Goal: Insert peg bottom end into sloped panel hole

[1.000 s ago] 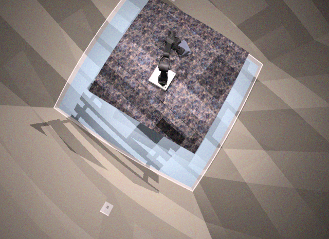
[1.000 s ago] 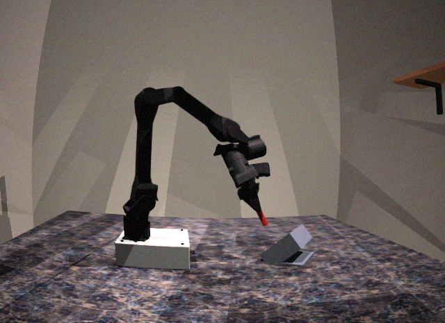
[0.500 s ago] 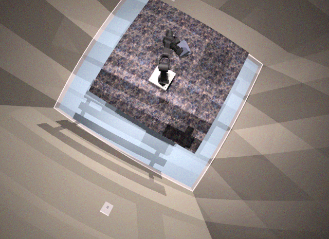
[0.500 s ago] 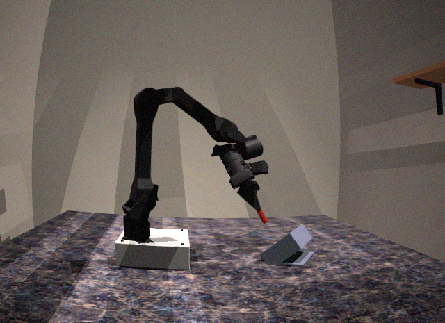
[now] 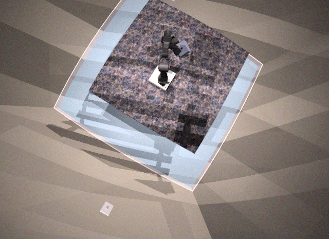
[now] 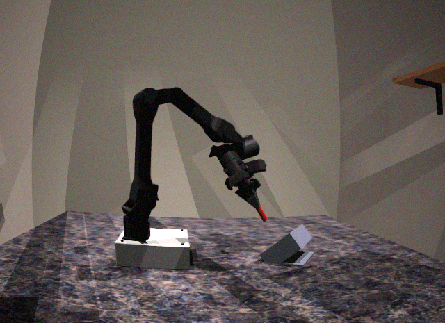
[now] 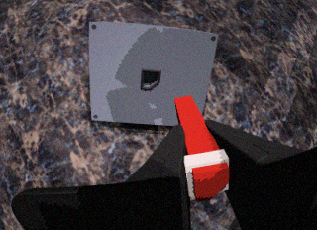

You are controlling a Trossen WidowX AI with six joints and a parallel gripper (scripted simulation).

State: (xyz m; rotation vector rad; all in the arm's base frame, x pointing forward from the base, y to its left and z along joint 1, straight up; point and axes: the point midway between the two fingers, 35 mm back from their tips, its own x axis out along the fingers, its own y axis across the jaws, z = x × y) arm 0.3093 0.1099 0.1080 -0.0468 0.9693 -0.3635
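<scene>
Right now my gripper tip is 110 mm above the grey sloped panel, 90 mm short of it and 20 mm to the left of it. Round my gripper tip: red peg 10 mm to the left, 10 mm behind, 10 mm above.
</scene>
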